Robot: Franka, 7 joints.
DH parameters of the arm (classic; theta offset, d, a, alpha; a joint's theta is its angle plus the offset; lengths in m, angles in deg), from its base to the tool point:
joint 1: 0 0.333 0 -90
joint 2: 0 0 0 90
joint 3: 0 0.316 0.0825 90
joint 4: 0 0 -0.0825 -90
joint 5: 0 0.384 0 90
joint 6: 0 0 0.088 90
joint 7: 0 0.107 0 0
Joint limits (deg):
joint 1: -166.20..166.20
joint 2: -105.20..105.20
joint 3: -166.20..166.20
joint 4: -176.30..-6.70
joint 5: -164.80..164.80
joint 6: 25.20..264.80
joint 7: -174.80..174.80
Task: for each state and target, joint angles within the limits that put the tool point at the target. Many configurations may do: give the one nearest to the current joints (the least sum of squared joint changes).
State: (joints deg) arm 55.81 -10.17 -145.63 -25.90 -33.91 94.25 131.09
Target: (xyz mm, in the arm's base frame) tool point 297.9 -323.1 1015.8
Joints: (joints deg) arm 85.40 -4.85 -121.39 -41.51 -30.16 109.23 131.09
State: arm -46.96 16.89 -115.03 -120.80 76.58 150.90 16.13
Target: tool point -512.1 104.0 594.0
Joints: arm -60.39 21.00 -132.92 -121.75 77.07 155.65 16.13
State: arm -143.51 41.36 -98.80 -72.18 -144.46 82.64 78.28
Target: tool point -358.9 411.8 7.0
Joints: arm -166.20 87.54 -50.34 -117.25 -146.93 98.23 78.28
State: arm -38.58 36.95 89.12 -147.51 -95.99 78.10 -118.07
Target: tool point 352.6 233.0 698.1
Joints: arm -58.54 56.80 140.44 -121.49 -104.12 70.95 -118.07
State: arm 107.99 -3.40 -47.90 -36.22 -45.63 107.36 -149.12
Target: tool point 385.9 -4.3 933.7
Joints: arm 93.74 -23.55 -50.00 -52.26 -39.73 68.63 -149.12
